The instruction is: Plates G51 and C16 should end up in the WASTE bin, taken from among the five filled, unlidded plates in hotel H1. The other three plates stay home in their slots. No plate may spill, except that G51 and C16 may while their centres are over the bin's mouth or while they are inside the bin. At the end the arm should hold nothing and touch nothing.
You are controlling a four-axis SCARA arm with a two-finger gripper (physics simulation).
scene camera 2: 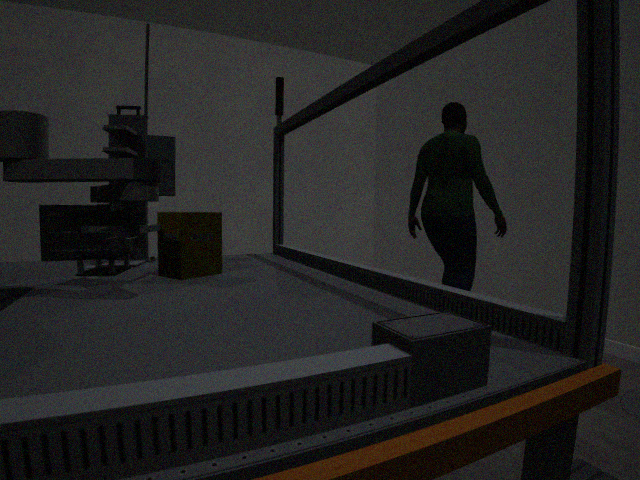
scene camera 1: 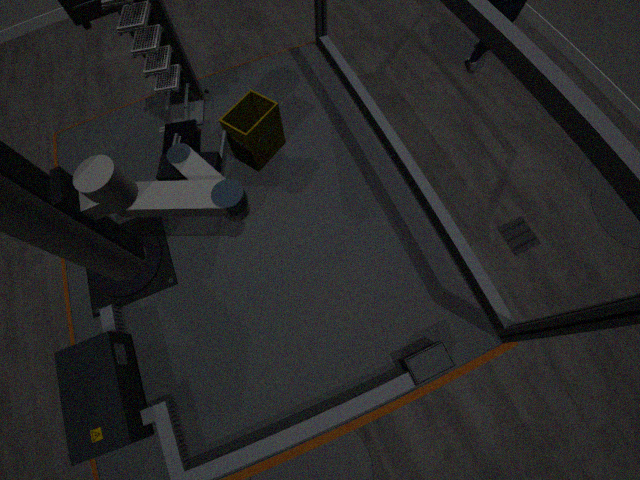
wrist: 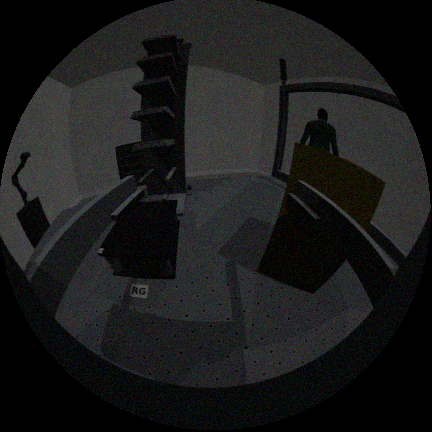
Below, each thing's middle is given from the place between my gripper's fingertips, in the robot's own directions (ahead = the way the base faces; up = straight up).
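My hand is 13 cm below the hotel H1 (wrist: 161,159), 36 cm to the right of it and 3 cm past it. The cabinet (scene camera 1: 92,385), counting from my hand, is 10 cm below, 52 cm behind and 66 cm to the right.
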